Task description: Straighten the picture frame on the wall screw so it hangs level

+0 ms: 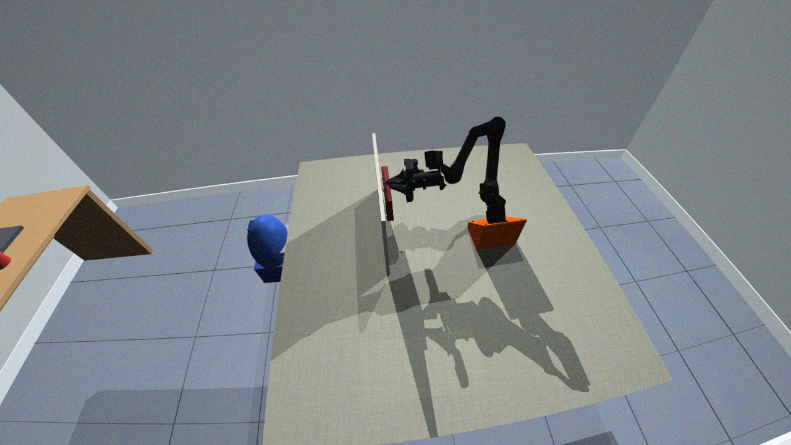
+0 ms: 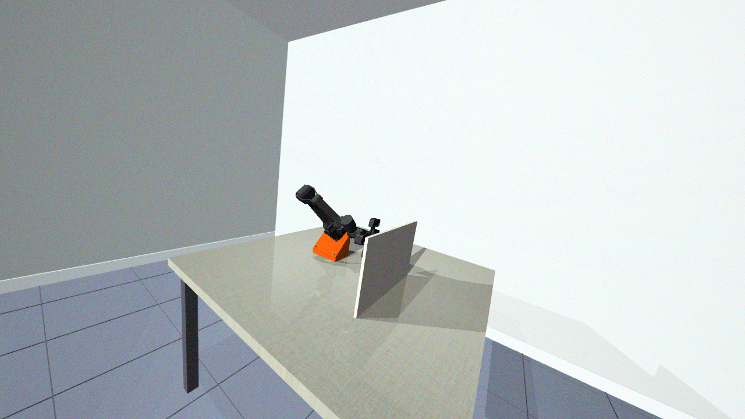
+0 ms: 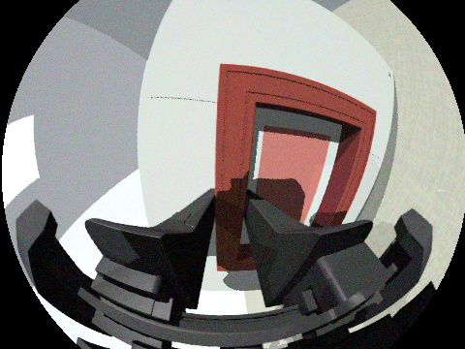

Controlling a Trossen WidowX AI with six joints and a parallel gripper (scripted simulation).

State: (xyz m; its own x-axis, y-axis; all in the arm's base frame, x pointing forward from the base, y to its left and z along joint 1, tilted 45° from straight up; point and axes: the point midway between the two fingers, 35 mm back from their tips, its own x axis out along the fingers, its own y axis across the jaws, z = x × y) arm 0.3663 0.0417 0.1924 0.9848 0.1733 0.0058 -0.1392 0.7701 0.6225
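The dark red picture frame lies 1 cm ahead of my gripper tip and 5 cm below it. From my gripper tip the other things lie so: white wall panel 2 cm ahead, 2 cm to the left, 7 cm below.
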